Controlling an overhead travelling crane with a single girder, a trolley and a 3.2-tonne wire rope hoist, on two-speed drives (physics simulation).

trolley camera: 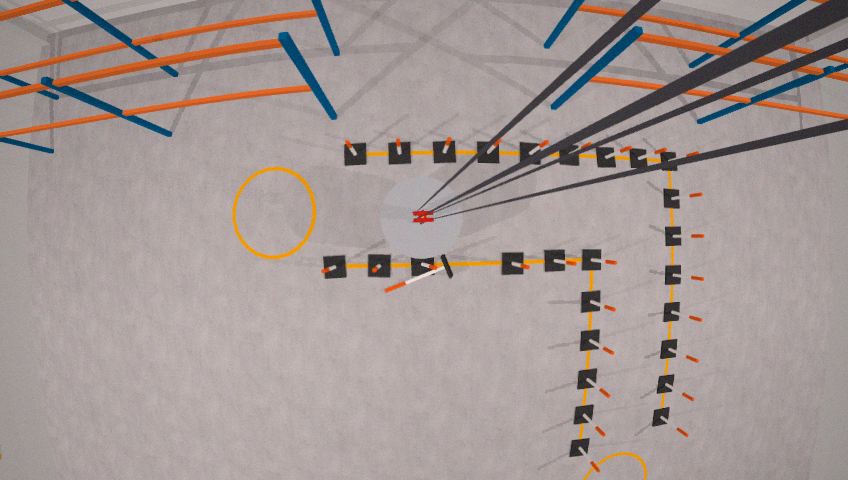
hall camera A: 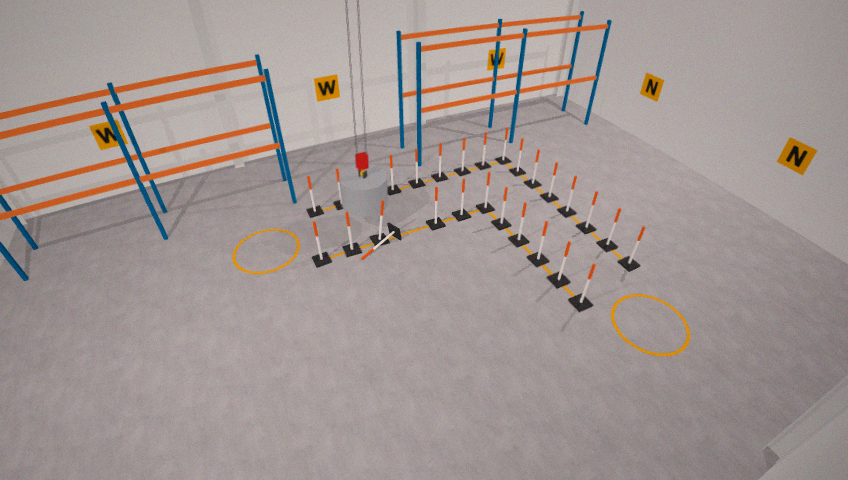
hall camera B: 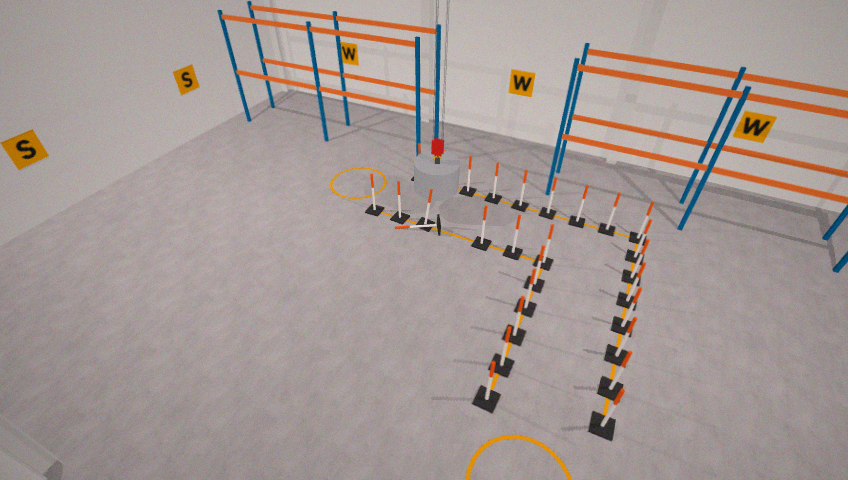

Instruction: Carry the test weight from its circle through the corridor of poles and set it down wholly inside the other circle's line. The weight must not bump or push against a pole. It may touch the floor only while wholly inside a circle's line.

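The grey round test weight (hall camera A: 364, 196) (hall camera B: 436, 178) (trolley camera: 401, 228) hangs upright on my hook (hall camera A: 362, 173) (hall camera B: 437, 159) (trolley camera: 423, 217), with its shadow apart from it on the floor. It is between the two pole rows of the long leg. One pole (hall camera A: 380, 244) (hall camera B: 419, 226) (trolley camera: 425, 274) lies tipped over at the near row, close to the weight, its base on edge. Other poles of this row (hall camera A: 436, 208) (hall camera B: 483, 226) (trolley camera: 512, 263) stand. One circle (hall camera A: 233, 252) (hall camera B: 330, 183) (trolley camera: 233, 212) lies beyond the leg's left end; the other circle (hall camera A: 689, 333) (hall camera B: 512, 436) (trolley camera: 623, 453) lies beyond the other leg.
The far pole row (hall camera A: 440, 160) (hall camera B: 496, 181) (trolley camera: 444, 151) stands on the wall side of the weight. Behind it are a left rack (hall camera A: 287, 172) (hall camera B: 417, 71) (trolley camera: 309, 77) and a right rack (hall camera A: 418, 77) (hall camera B: 553, 169) (trolley camera: 595, 69). The corridor bends at a corner on the right.
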